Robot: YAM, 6 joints.
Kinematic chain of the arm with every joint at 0, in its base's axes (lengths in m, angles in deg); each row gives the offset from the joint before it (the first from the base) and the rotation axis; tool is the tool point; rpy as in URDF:
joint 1: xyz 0 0 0.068 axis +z
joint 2: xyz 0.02 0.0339 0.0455 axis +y
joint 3: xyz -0.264 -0.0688 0 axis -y
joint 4: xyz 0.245 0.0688 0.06 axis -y
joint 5: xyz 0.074 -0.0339 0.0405 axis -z
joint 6: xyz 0.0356 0 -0.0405 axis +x
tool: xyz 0 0 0 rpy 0 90 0
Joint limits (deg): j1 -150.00..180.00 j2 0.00..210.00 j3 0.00..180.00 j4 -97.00..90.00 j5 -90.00..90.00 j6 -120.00..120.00
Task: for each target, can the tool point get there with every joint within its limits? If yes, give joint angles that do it. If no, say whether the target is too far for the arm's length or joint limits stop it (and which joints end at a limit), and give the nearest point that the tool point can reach.
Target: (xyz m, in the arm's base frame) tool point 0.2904 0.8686 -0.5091
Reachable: no: too far | nearest point 0.1713 0.5123 -0.2328 | short by 0.466 m
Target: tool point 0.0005 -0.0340 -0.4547
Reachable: no: joint limits stop it (at a limit: joint 2) | nearest point 0.0013 -0.0889 -0.3432 | short by 0.124 m
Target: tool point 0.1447 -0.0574 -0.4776
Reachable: no: joint limits stop it (at a limit: joint 2) | nearest point 0.1644 -0.0652 -0.3731 | short by 0.107 m
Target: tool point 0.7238 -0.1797 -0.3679
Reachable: no: too far | nearest point 0.5286 -0.1312 -0.2266 | short by 0.246 m
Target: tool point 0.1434 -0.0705 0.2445
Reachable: yes | joints -13.78 43.34 25.83 -6.28 74.65 32.39
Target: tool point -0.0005 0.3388 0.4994
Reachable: yes | joints 95.66 94.34 113.76 -29.56 67.77 44.05
